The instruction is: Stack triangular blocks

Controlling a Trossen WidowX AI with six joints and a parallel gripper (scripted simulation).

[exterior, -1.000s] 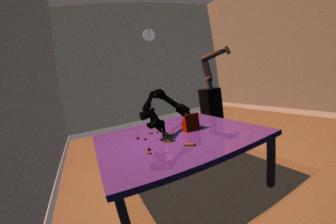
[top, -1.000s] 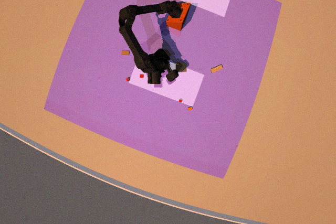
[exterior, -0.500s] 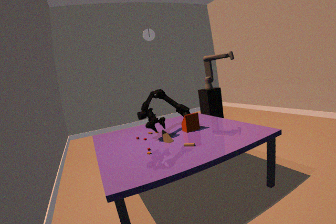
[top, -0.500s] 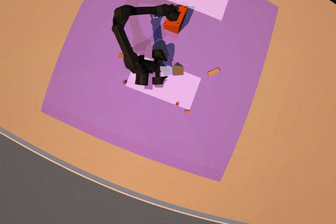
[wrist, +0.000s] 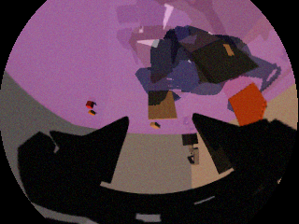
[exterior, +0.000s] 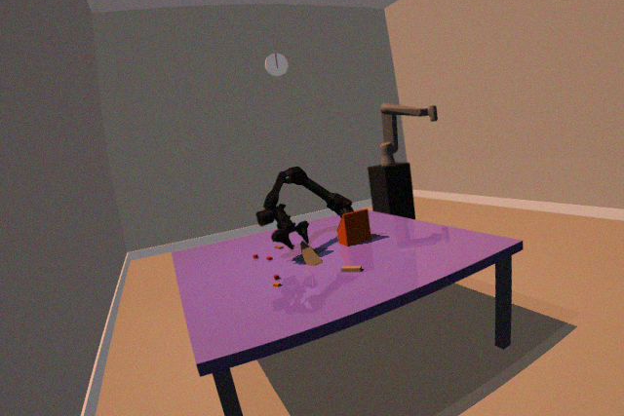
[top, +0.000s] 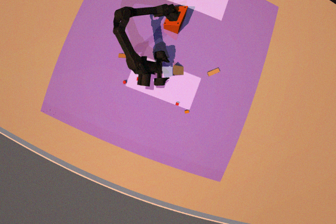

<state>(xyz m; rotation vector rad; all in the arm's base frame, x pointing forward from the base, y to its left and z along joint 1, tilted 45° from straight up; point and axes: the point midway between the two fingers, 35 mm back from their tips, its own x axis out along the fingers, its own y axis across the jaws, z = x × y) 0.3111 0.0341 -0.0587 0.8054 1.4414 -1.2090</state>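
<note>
Right now my gripper tip is 2 cm past the tan triangular block, 4 cm to the right of it and 6 cm above it.
</note>
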